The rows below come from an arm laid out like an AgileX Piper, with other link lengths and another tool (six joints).
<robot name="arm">
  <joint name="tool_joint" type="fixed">
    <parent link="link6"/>
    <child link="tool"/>
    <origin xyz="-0.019 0.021 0.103" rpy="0.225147 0 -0.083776"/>
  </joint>
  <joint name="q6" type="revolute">
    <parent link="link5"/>
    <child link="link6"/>
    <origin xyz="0 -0.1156 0" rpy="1.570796 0 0"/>
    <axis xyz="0 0 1"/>
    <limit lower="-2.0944" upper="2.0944"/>
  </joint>
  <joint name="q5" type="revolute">
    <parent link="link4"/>
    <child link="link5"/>
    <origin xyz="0 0 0" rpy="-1.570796 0 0"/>
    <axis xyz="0 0 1"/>
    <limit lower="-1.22" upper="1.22"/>
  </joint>
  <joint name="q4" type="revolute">
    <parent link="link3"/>
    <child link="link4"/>
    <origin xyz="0.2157 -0.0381 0" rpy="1.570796 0 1.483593"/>
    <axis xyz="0 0 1"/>
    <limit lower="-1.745" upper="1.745"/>
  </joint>
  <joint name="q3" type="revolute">
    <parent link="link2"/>
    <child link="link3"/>
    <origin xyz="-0.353 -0.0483 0" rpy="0 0 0"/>
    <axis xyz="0 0 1"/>
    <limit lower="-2.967" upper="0"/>
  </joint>
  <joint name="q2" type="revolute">
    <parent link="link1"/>
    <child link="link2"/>
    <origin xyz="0 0 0" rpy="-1.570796 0 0"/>
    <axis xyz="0 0 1"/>
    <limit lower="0" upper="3.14"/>
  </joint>
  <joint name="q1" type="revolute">
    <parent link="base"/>
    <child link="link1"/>
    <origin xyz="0 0 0.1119" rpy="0 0 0"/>
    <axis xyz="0 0 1"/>
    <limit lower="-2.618" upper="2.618"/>
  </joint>
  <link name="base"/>
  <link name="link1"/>
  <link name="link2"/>
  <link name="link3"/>
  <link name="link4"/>
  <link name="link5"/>
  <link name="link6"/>
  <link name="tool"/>
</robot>
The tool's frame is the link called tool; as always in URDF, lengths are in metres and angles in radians.
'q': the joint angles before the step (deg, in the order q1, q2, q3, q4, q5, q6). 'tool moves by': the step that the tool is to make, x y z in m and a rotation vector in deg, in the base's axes. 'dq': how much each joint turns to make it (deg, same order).
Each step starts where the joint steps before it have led.
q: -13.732, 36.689, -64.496, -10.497, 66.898, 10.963
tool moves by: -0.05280, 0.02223, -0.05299, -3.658, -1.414, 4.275
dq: -0.002, -14.333, 11.199, 2.073, -0.001, -5.893
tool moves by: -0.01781, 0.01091, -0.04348, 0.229, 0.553, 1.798
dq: 0.001, -7.240, 7.644, 1.728, 0.001, -1.541
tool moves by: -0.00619, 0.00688, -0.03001, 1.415, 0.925, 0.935
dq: 0.000, -3.821, 5.045, 1.527, 0.000, -0.115
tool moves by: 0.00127, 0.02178, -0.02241, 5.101, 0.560, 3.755
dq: 0.000, -2.092, 3.832, 6.296, 0.000, -0.517
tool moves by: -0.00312, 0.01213, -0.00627, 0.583, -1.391, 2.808
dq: -0.001, -2.370, 1.243, 3.081, 0.001, -2.026
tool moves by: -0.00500, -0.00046, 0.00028, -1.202, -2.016, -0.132
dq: 0.001, -2.224, 0.001, -0.521, -0.001, -0.309
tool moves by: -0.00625, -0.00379, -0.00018, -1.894, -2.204, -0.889
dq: 0.001, -2.585, 0.000, -1.549, -0.001, -0.095
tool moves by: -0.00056, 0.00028, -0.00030, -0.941, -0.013, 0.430
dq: 0.000, -0.204, -0.001, -0.057, 0.002, -0.984
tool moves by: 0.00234, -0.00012, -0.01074, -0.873, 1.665, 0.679
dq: 0.001, 0.000, 1.857, -0.002, -0.399, -1.430
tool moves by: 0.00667, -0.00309, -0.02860, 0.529, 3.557, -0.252
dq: -0.002, 0.000, 5.472, -0.396, -1.891, -0.044
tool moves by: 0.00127, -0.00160, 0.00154, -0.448, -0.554, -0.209
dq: 0.001, 0.000, 0.159, -0.369, -0.804, 0.001
